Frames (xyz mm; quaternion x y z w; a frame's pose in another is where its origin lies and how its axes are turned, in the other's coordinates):
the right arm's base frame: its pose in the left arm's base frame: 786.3 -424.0 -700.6 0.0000 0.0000 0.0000 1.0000
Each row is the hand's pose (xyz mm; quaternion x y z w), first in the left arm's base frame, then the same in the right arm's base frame.
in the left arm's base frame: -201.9 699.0 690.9 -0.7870 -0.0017 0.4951 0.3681
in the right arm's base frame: -988.2 1123.0 1391.5 -0.7870 -0.0017 0.4951 0.3681
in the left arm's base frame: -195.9 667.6 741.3 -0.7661 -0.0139 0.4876 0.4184
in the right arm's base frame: -982.2 1091.6 1441.9 -0.7661 -0.0139 0.4876 0.4184
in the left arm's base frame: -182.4 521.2 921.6 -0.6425 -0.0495 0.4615 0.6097
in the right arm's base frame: -968.7 945.2 1622.2 -0.6425 -0.0495 0.4615 0.6097
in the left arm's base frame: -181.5 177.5 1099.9 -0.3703 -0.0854 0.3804 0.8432
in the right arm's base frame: -967.8 601.5 1800.5 -0.3703 -0.0854 0.3804 0.8432
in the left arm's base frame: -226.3 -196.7 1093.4 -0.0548 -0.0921 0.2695 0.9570
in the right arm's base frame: -1012.6 227.3 1794.0 -0.0548 -0.0921 0.2695 0.9570
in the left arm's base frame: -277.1 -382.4 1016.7 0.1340 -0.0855 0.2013 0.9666
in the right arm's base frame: -1063.4 41.6 1717.3 0.1340 -0.0855 0.2013 0.9665
